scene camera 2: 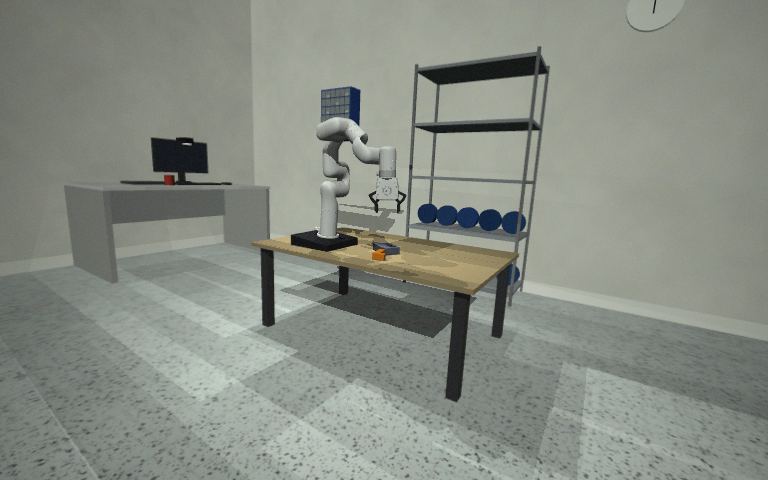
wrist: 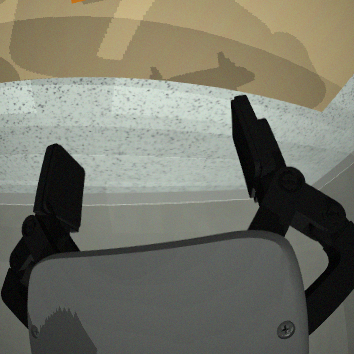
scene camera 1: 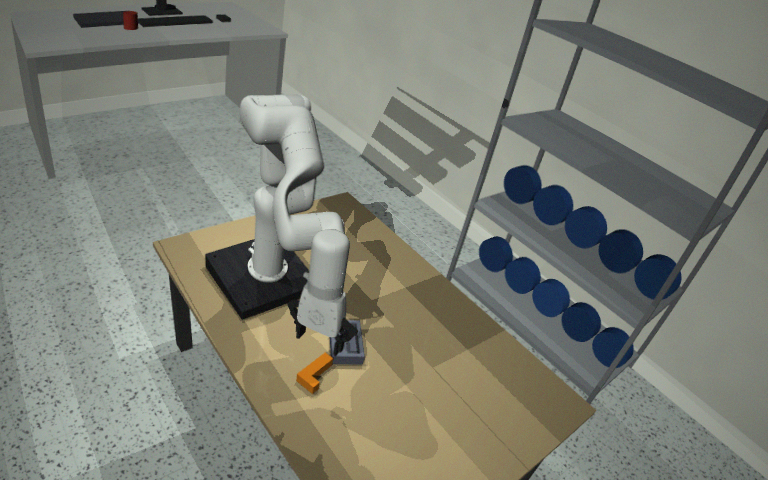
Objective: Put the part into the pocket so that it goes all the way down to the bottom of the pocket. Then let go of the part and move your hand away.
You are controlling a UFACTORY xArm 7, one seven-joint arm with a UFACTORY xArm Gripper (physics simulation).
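Pixels of known places: gripper, fingertip midpoint: point(scene camera 2: 387, 213) point(wrist: 144, 135) point(scene camera 1: 318, 343); arm's base at its link origin: point(scene camera 2: 328, 235) point(scene camera 1: 267, 267).
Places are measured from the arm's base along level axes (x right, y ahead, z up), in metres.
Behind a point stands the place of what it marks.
Observation:
The orange L-shaped part point(scene camera 1: 308, 375) @[y 0.389, x 0.174, z -0.017 m] point(scene camera 2: 378, 256) @[y 0.399, x 0.193, z -0.030 m] lies on the table outside the pocket. One end is close against a corner of the grey-blue pocket block point(scene camera 1: 349, 360) @[y 0.416, x 0.043, z -0.029 m] point(scene camera 2: 389, 249) @[y 0.403, x 0.060, z -0.019 m]; whether they touch is hard to tell. A sliver of the part point(wrist: 76, 1) @[y 0.372, x 0.193, z -0.017 m] shows at the top edge of the wrist view. The pocket block lies flat, and the gripper partly hides it in scene camera 1. My gripper point(scene camera 1: 318, 343) @[y 0.442, x 0.213, z 0.185 m] point(scene camera 2: 387, 211) @[y 0.442, x 0.213, z 0.185 m] point(wrist: 144, 135) @[y 0.442, x 0.213, z 0.185 m] is wide open and empty, high above the table over the area of the block and the part.
The arm stands on a black base plate point(scene camera 1: 243, 307) @[y 0.088, x 0.159, z -0.012 m] point(scene camera 2: 322, 243) @[y 0.059, x 0.151, z -0.012 m] at the back of the wooden table point(scene camera 1: 481, 407) @[y 0.763, x -0.130, z -0.047 m] point(scene camera 2: 453, 262) @[y 0.731, x 0.041, z -0.047 m]. A metal shelf rack point(scene camera 1: 491, 152) point(scene camera 2: 412, 141) with blue discs stands beyond the table. A grey desk point(scene camera 1: 158, 42) point(scene camera 2: 90, 226) stands farther back.

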